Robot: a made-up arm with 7 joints. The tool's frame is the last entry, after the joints.
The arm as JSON. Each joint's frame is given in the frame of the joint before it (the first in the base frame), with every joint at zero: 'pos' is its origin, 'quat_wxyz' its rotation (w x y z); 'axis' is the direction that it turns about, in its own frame. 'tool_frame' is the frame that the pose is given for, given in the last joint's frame.
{
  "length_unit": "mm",
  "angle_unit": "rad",
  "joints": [
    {
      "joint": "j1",
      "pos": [
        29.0,
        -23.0,
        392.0
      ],
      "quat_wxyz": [
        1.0,
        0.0,
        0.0,
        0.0
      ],
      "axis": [
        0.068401,
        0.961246,
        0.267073
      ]
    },
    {
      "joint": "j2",
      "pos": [
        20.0,
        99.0,
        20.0
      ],
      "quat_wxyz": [
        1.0,
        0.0,
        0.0,
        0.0
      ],
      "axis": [
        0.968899,
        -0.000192,
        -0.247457
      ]
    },
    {
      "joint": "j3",
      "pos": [
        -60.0,
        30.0,
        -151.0
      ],
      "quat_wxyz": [
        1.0,
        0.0,
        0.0,
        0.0
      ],
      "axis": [
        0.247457,
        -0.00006,
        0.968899
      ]
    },
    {
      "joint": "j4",
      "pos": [
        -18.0,
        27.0,
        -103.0
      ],
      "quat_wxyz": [
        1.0,
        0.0,
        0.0,
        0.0
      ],
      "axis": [
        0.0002,
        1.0,
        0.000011
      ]
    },
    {
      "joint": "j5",
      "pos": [
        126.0,
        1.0,
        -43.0
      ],
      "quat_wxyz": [
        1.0,
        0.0,
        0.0,
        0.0
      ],
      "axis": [
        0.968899,
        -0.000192,
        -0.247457
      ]
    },
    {
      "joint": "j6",
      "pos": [
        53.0,
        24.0,
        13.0
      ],
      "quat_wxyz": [
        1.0,
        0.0,
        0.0,
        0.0
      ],
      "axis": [
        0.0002,
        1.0,
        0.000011
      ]
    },
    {
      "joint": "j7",
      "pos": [
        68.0,
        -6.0,
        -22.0
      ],
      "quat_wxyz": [
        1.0,
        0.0,
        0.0,
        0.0
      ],
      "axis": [
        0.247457,
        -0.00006,
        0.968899
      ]
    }
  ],
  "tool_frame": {
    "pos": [
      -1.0,
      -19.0,
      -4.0
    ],
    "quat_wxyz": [
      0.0,
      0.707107,
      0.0,
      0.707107
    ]
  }
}
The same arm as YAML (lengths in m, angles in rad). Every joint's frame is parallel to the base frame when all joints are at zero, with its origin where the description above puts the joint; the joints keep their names.
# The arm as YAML. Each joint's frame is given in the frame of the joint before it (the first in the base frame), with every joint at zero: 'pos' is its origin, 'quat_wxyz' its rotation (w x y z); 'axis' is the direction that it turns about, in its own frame. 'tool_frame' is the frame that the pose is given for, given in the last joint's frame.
length_unit: m
angle_unit: rad
joints:
  - joint: j1
    pos: [0.029, -0.023, 0.392]
    quat_wxyz: [1.0, 0.0, 0.0, 0.0]
    axis: [0.068403, 0.961235, 0.26711]
  - joint: j2
    pos: [0.02, 0.099, 0.02]
    quat_wxyz: [1.0, 0.0, 0.0, 0.0]
    axis: [0.968889, -0.0002, -0.247497]
  - joint: j3
    pos: [-0.06, 0.03, -0.151]
    quat_wxyz: [1.0, 0.0, 0.0, 0.0]
    axis: [0.247497, -0.0001, 0.968889]
  - joint: j4
    pos: [-0.018, 0.027, -0.103]
    quat_wxyz: [1.0, 0.0, 0.0, 0.0]
    axis: [0.0002, 1.0, 0.0]
  - joint: j5
    pos: [0.126, 0.001, -0.043]
    quat_wxyz: [1.0, 0.0, 0.0, 0.0]
    axis: [0.968889, -0.0002, -0.247497]
  - joint: j6
    pos: [0.053, 0.024, 0.013]
    quat_wxyz: [1.0, 0.0, 0.0, 0.0]
    axis: [0.0002, 1.0, 0.0]
  - joint: j7
    pos: [0.068, -0.006, -0.022]
    quat_wxyz: [1.0, 0.0, 0.0, 0.0]
    axis: [0.247497, -0.0001, 0.968889]
tool_frame:
  pos: [-0.001, -0.019, -0.004]
  quat_wxyz: [0.0, 0.707107, 0.0, 0.707107]

